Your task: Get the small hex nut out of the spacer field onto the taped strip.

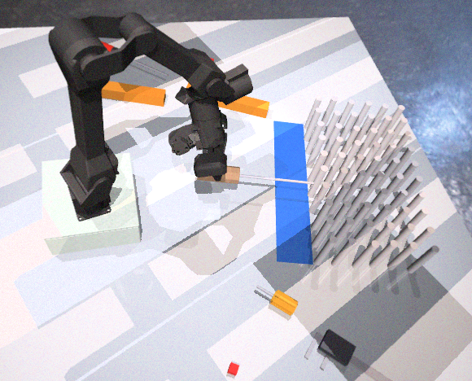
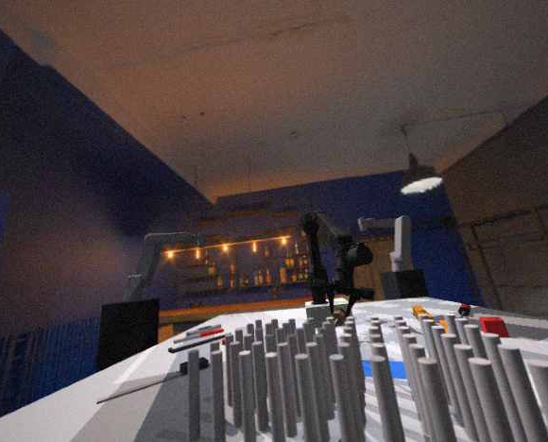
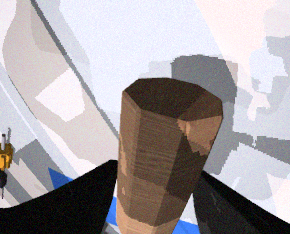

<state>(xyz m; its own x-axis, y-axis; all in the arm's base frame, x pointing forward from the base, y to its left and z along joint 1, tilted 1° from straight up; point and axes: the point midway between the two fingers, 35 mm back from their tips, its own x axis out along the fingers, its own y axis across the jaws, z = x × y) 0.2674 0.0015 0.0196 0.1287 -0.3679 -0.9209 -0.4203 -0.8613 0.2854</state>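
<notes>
My gripper tip is now 180 mm short of the blue taped strip, 50 mm to the left of it and 70 mm above it. Round my gripper tip: yellow-handled tool 20 mm ahead, 290 mm to the right, 50 mm below; wooden-handled tool 100 mm ahead, 50 mm to the right; hex nut 300 mm ahead, 170 mm to the right, 60 mm below.
</notes>
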